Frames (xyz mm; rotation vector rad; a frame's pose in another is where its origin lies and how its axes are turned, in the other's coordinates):
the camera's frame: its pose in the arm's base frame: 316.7 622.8 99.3 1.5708 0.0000 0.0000
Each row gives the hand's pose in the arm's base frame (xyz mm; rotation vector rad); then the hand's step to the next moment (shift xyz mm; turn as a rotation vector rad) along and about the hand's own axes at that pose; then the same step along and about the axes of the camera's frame.
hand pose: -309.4 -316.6 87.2 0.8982 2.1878 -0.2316
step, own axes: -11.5 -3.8 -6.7 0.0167 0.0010 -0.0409
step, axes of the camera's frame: -0.9 12.4 6.1 -0.0308 0.0172 -0.0266
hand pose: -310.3 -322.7 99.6 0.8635 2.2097 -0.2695
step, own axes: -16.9 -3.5 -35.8 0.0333 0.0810 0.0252
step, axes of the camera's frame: -13.9 37.0 -4.2 0.0506 -0.0358 -0.0668
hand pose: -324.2 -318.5 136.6 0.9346 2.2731 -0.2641
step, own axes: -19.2 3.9 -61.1 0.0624 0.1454 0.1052
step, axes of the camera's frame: -17.6 59.2 -17.2 0.1193 -0.1118 -0.0968
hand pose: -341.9 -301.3 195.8 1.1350 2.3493 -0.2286
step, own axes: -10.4 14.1 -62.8 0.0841 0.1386 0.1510
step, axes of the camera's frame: -7.5 59.9 -24.6 0.1201 -0.1626 -0.0907
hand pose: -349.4 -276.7 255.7 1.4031 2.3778 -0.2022
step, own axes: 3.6 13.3 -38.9 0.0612 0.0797 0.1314
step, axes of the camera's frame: 0.6 35.3 -21.4 0.0743 -0.1395 -0.0490
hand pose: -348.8 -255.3 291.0 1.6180 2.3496 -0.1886
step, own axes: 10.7 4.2 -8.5 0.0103 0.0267 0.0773
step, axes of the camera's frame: -1.0 5.1 -13.3 0.0335 -0.0753 0.0015
